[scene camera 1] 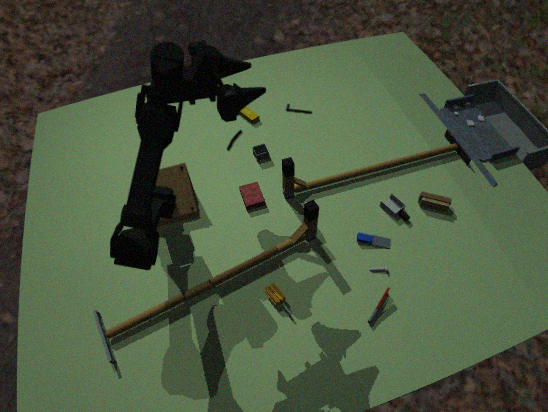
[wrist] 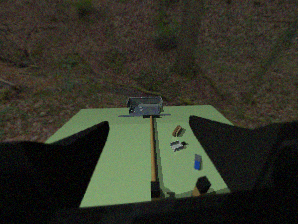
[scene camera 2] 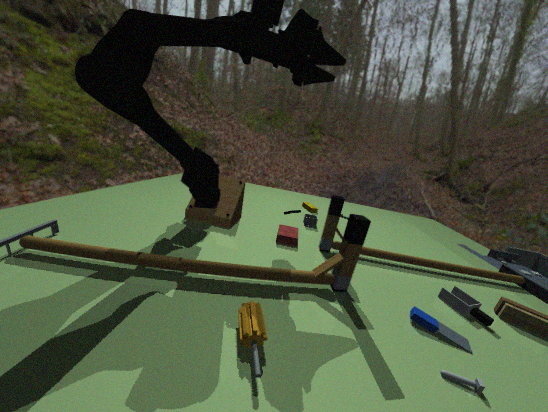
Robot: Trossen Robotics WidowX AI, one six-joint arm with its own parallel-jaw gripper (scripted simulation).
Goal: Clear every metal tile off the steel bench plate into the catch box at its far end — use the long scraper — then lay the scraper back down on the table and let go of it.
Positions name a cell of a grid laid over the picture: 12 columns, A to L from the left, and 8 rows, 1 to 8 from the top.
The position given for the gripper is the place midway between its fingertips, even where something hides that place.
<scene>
The gripper (scene camera 1: F2) is open, with nothing in its grasp. Further things: a blue-handled knife (scene camera 2: J7), a yellow screwdriver (scene camera 2: F7) and a long wooden scraper (scene camera 1: G4).
The gripper is seen too in the wrist view (wrist: G5) and in scene camera 2 (scene camera 2: H2). The wrist view misses the yellow screwdriver: it is out of frame.
</scene>
